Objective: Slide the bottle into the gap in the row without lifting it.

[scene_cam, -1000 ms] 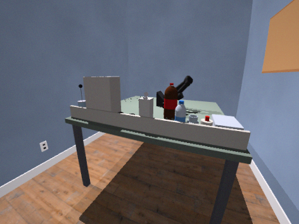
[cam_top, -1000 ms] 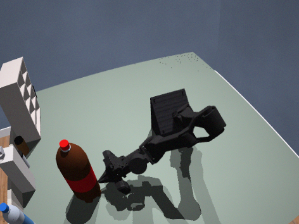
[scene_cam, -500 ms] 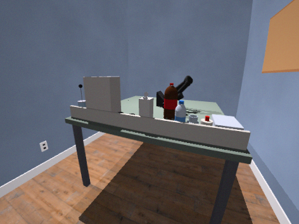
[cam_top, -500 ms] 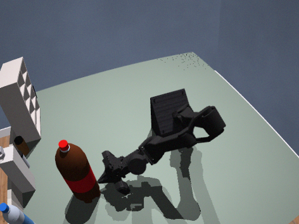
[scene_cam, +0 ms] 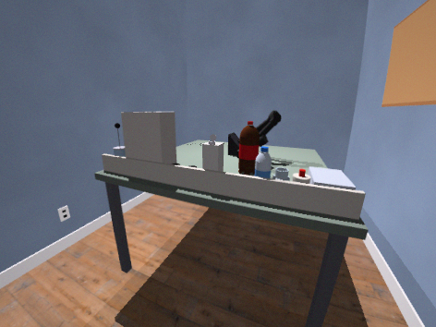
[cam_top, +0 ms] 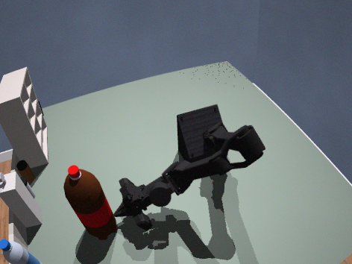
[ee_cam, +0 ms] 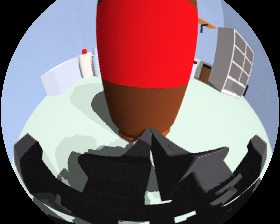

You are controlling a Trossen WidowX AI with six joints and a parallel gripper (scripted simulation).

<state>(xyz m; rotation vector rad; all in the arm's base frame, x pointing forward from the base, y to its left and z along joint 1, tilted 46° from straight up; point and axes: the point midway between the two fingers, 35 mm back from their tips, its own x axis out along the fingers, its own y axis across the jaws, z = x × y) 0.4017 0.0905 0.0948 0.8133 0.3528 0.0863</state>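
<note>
My hand is 90 mm below the brown cola bottle and 90 mm short of it. From my hand the other things lie so: grey jar (370 mm ahead, 170 mm to the left); then low white rail (380 mm ahead, 190 mm to the right, 10 mm below); then blue-capped bottle (360 mm ahead, 100 mm to the left, 50 mm above).
</note>
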